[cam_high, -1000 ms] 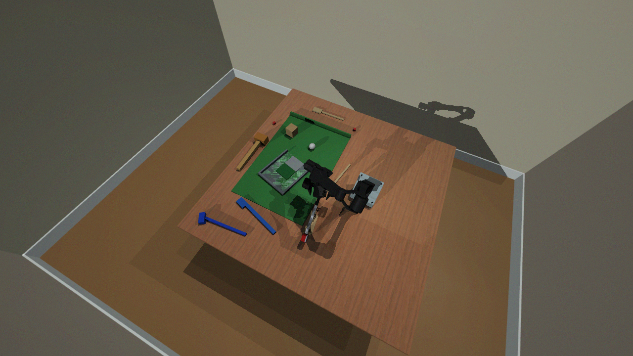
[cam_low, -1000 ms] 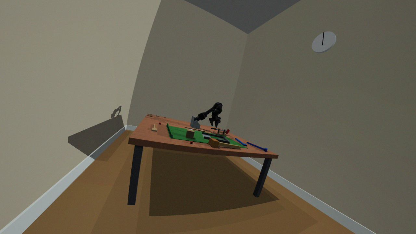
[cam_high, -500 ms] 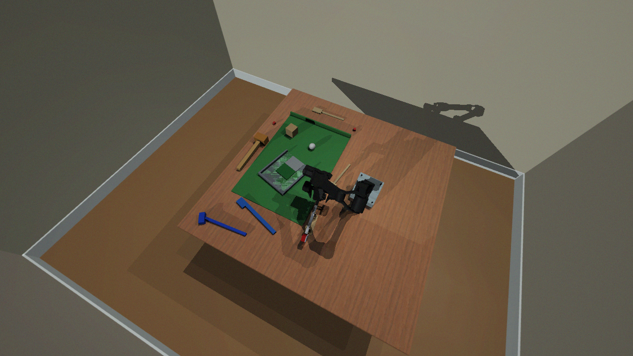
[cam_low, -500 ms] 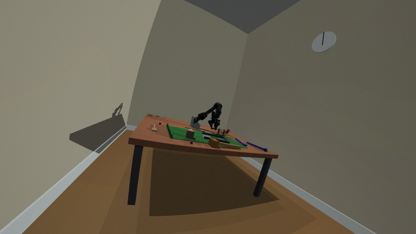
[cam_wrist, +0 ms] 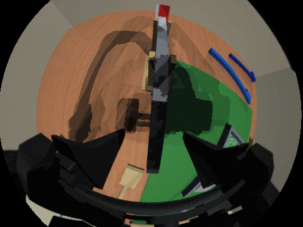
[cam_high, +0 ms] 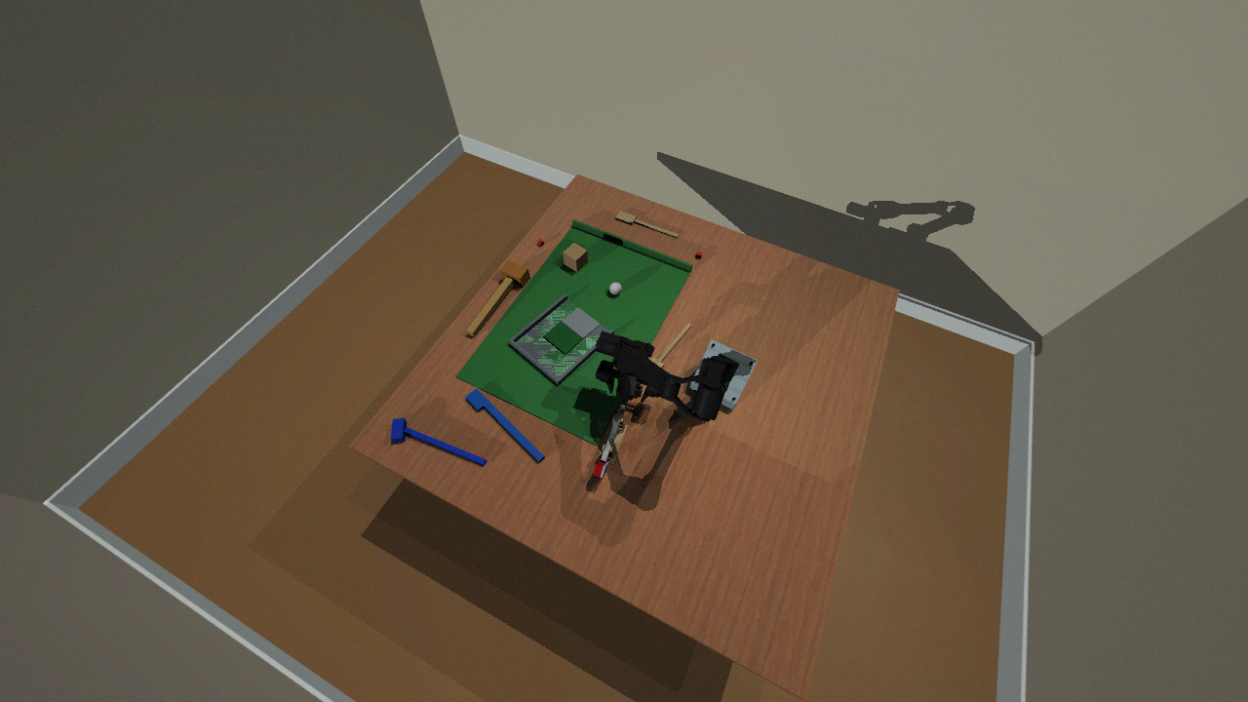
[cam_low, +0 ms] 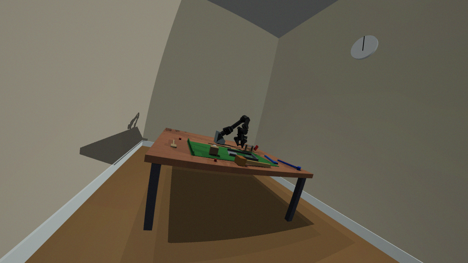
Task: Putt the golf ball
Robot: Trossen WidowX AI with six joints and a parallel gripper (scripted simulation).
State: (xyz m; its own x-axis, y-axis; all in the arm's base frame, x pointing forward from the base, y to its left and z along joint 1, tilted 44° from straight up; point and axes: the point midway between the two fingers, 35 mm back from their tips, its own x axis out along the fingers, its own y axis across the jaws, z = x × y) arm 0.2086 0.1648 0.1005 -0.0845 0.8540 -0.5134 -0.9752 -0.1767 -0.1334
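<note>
Now: the red putter 11 cm to the left of my gripper tip, 3 cm behind it and 2 cm above it. The rest, counted from my gripper tip: tan cube: 43 cm ahead, 37 cm to the right; then small wooden rack: 13 cm to the left, 3 cm behind; then white golf ball: 33 cm to the right, 24 cm ahead, 1 cm below.
</note>
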